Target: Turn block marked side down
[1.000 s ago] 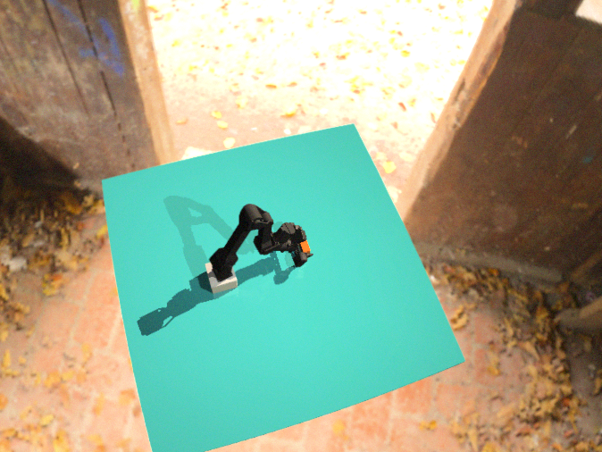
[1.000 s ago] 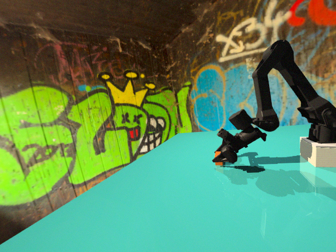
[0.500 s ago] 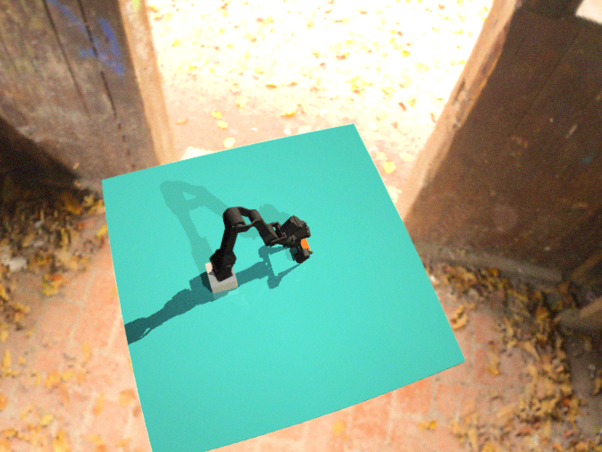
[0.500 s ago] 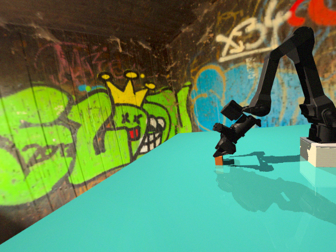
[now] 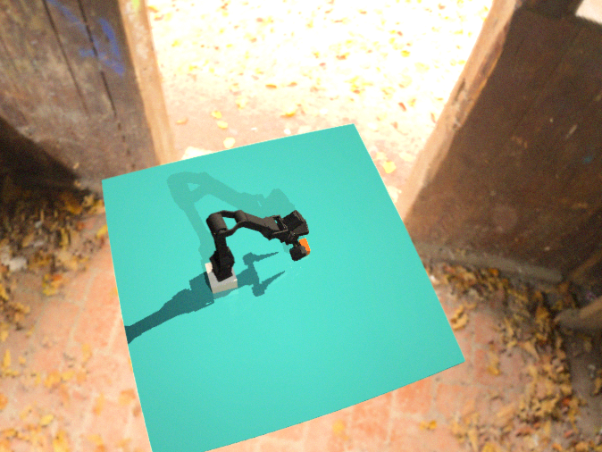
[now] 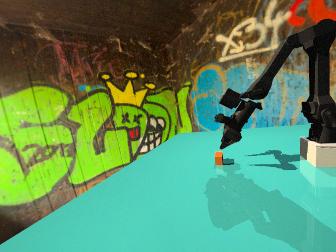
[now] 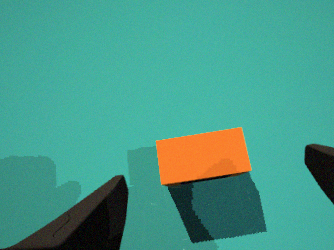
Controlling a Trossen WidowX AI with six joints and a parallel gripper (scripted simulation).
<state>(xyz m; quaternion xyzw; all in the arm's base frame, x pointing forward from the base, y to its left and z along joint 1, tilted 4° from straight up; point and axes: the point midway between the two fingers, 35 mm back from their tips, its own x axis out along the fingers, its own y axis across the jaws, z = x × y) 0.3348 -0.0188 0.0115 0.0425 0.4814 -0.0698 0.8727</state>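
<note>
Now: gripper tip 6 cm above the orange block and 1 cm short of it.
</note>
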